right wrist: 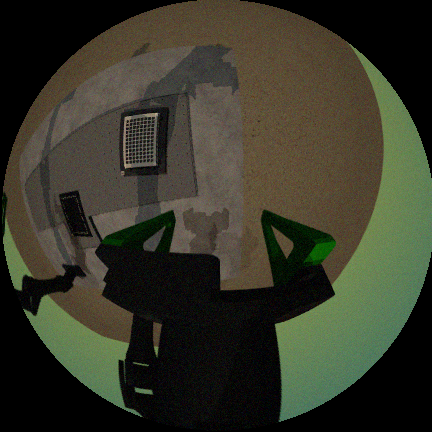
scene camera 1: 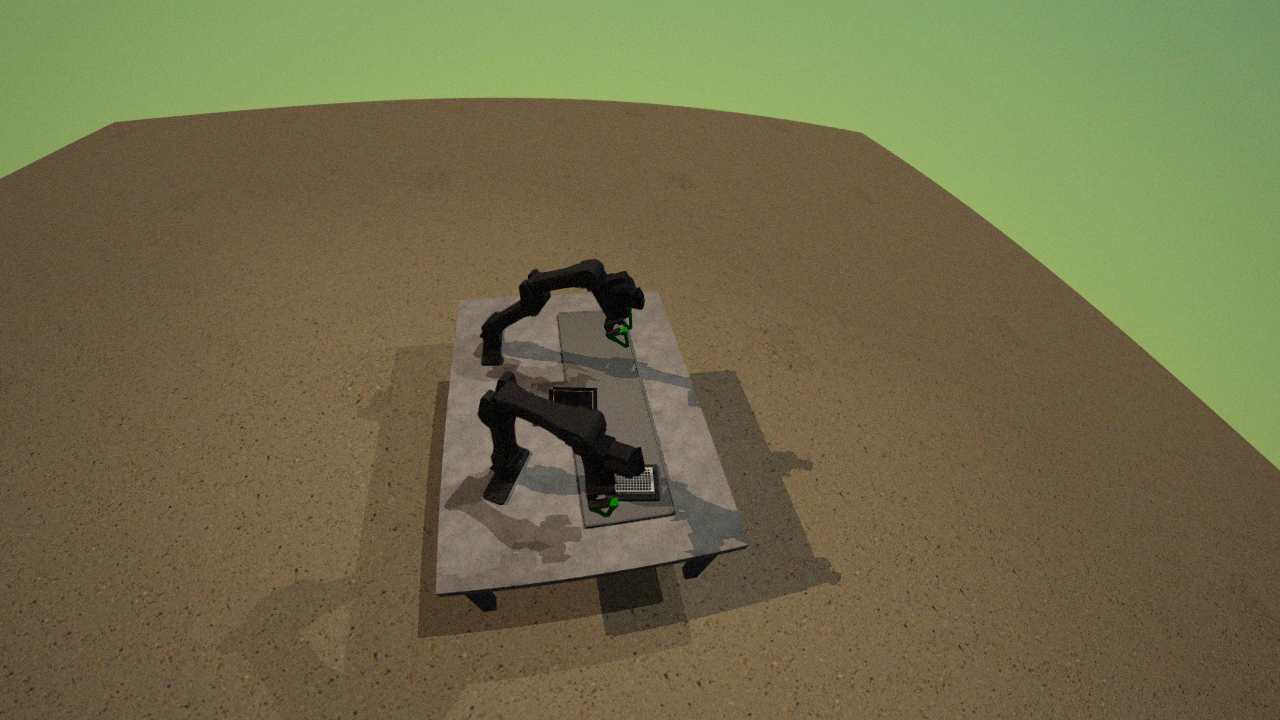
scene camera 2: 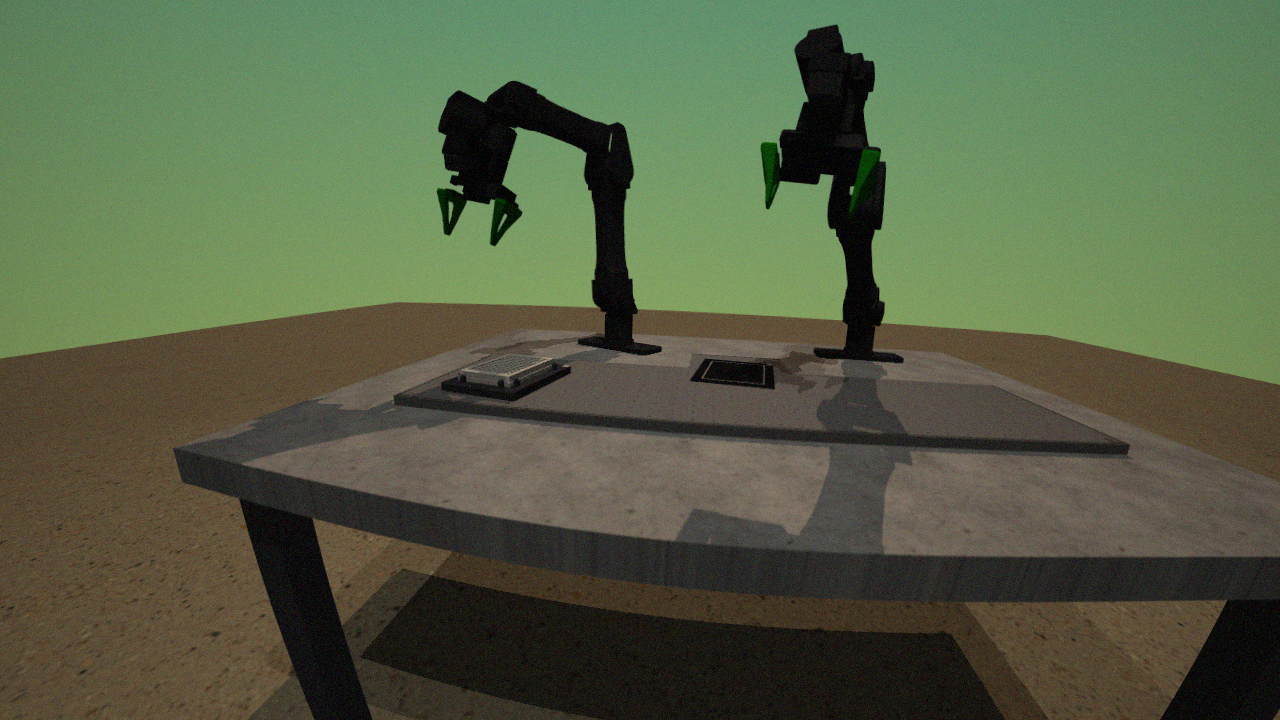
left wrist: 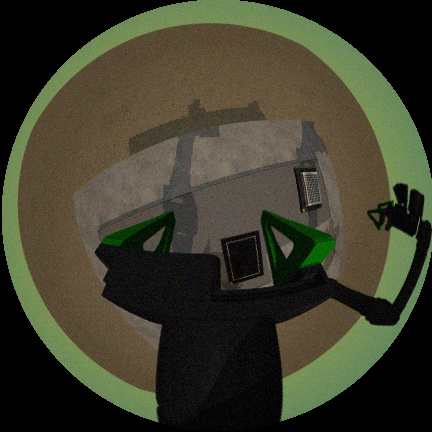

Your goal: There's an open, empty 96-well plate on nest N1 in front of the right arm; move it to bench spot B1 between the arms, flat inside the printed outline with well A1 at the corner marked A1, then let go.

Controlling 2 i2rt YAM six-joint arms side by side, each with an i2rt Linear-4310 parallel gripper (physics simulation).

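Seen in the pictures: left gripper, between the fingertips: [scene camera 1: 629, 338] [scene camera 2: 807, 211] [left wrist: 217, 214]; right gripper, between the fingertips: [right wrist: 217, 214] [scene camera 1: 604, 500] [scene camera 2: 469, 240] [left wrist: 372, 208]; left arm's base, origin of its link: [right wrist: 72, 269] [scene camera 1: 492, 346] [scene camera 2: 857, 357]; right arm's base, origin of its link: [scene camera 1: 507, 474] [scene camera 2: 618, 347].
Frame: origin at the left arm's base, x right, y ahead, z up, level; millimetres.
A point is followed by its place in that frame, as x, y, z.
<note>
The pale 96-well plate [scene camera 1: 634, 480] {631, 461, 37} [scene camera 2: 508, 368] {620, 477, 37} [left wrist: 312, 188] {628, 455, 37} [right wrist: 141, 140] {632, 456, 29} lies flat on the black nest N1 [scene camera 2: 487, 389] {618, 540, 24} [right wrist: 162, 142] {681, 443, 25}. Spot B1 is a black square with a thin light outline [scene camera 2: 735, 372] {301, 306, 15} [left wrist: 243, 256] {301, 307, 15} [right wrist: 75, 214] {317, 300, 15}; its A1 mark is too small to read. My right gripper [scene camera 2: 469, 240] {765, 342, 225} [right wrist: 217, 214] {765, 342, 225} is open and empty, high above the table; in the right wrist view the plate lies up and left of the fingers. My left gripper [scene camera 2: 812, 210] {237, 483, 255} [left wrist: 217, 214] {237, 483, 255} is open and empty, high above the table at the right in scene camera 2.
Both grippers hang over a raised grey perforated board [scene camera 1: 617, 376] {194, 472, 12} [scene camera 2: 975, 416] {-21, 461, 13} on the stone-like table [scene camera 2: 537, 483] {475, 708, 0}. The right arm passes over part of the board and partly hides the nest and B1 in scene camera 1. Arm shadows cross the board and table.
</note>
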